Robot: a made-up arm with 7 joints. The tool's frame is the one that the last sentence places.
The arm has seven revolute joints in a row. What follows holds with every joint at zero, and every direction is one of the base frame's.
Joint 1 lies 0.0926 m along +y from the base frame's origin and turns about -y.
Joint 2 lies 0.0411 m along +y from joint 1 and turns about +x.
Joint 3 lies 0.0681 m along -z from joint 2 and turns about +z.
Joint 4 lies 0.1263 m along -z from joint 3 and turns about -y.
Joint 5 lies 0.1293 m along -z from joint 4 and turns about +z.
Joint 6 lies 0.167 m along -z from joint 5 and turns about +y.
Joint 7 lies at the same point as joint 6 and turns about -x.
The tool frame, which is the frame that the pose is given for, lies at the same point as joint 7; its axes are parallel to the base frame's.
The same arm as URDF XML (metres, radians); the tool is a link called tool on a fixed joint. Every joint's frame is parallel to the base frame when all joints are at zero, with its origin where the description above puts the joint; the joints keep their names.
<robot name="arm">
  <joint name="tool_fixed" type="fixed">
    <parent link="link7"/>
    <child link="tool"/>
    <origin xyz="0 0 0" rpy="0 0 0"/>
  </joint>
  <joint name="joint 7" type="continuous">
    <parent link="link6"/>
    <child link="link7"/>
    <origin xyz="0 0 0" rpy="0 0 0"/>
    <axis xyz="-1 0 0"/>
  </joint>
  <joint name="joint 6" type="continuous">
    <parent link="link5"/>
    <child link="link6"/>
    <origin xyz="0 0 -0.167" rpy="0 0 0"/>
    <axis xyz="0 1 0"/>
  </joint>
  <joint name="joint 5" type="continuous">
    <parent link="link4"/>
    <child link="link5"/>
    <origin xyz="0 0 -0.1293" rpy="0 0 0"/>
    <axis xyz="0 0 1"/>
  </joint>
  <joint name="joint 4" type="continuous">
    <parent link="link3"/>
    <child link="link4"/>
    <origin xyz="0 0 -0.1263" rpy="0 0 0"/>
    <axis xyz="0 -1 0"/>
  </joint>
  <joint name="joint 3" type="continuous">
    <parent link="link2"/>
    <child link="link3"/>
    <origin xyz="0 0 -0.0681" rpy="0 0 0"/>
    <axis xyz="0 0 1"/>
  </joint>
  <joint name="joint 2" type="continuous">
    <parent link="link1"/>
    <child link="link2"/>
    <origin xyz="0 0.0411 0" rpy="0 0 0"/>
    <axis xyz="1 0 0"/>
  </joint>
  <joint name="joint 1" type="continuous">
    <parent link="base_link"/>
    <child link="link1"/>
    <origin xyz="0 0.0926 0" rpy="0 0 0"/>
    <axis xyz="0 -1 0"/>
  </joint>
  <link name="base_link"/>
  <link name="link1"/>
  <link name="link2"/>
  <link name="link3"/>
  <link name="link4"/>
  <link name="link5"/>
  <link name="link6"/>
  <link name="link7"/>
  <link name="tool"/>
</robot>

